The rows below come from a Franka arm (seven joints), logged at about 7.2 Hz.
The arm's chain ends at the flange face. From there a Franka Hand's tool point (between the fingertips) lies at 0.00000 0.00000 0.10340 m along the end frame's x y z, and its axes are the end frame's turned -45 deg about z.
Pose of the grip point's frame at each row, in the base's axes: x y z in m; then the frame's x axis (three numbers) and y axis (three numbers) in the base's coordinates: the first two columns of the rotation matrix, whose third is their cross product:
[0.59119 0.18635 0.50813 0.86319 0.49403 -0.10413 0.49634 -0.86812 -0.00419]
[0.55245 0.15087 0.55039 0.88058 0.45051 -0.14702 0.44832 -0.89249 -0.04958]
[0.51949 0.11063 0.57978 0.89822 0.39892 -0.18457 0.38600 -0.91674 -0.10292]
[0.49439 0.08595 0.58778 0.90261 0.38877 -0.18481 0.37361 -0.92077 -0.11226]
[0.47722 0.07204 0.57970 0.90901 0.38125 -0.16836 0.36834 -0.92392 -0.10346]
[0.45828 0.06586 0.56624 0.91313 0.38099 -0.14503 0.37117 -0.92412 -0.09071]
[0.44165 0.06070 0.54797 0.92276 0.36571 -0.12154 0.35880 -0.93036 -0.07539]
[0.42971 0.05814 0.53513 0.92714 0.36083 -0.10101 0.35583 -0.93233 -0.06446]
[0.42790 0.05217 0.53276 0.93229 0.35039 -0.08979 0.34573 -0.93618 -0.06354]
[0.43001 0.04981 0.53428 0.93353 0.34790 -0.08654 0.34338 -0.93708 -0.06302]
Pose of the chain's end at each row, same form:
[0.60075 0.19132 0.61097 0.96133 -0.26452 -0.07659 -0.25940 -0.96319 0.07067]
[0.56833 0.15317 0.65254 0.93967 -0.31253 -0.13902 -0.30565 -0.94964 0.06890]
[0.54123 0.10844 0.68084 0.90808 -0.36615 -0.20329 -0.36219 -0.93031 0.05774]
[0.51650 0.08261 0.68873 0.90242 -0.37618 -0.21006 -0.37406 -0.92598 0.05130]
[0.49738 0.06873 0.68106 0.90322 -0.38373 -0.19221 -0.38231 -0.92289 0.04589]
[0.47571 0.06286 0.66812 0.90814 -0.38405 -0.16669 -0.38322 -0.92285 0.03841]
[0.45619 0.05802 0.65031 0.90620 -0.39927 -0.13925 -0.39878 -0.91646 0.03263]
[0.44185 0.05568 0.63778 0.90720 -0.40411 -0.11700 -0.40398 -0.91440 0.02584]
[0.43889 0.04925 0.63553 0.90370 -0.41422 -0.10842 -0.41476 -0.90974 0.01856]
[0.44066 0.04680 0.63709 0.90291 -0.41661 -0.10575 -0.41730 -0.90862 0.01663]

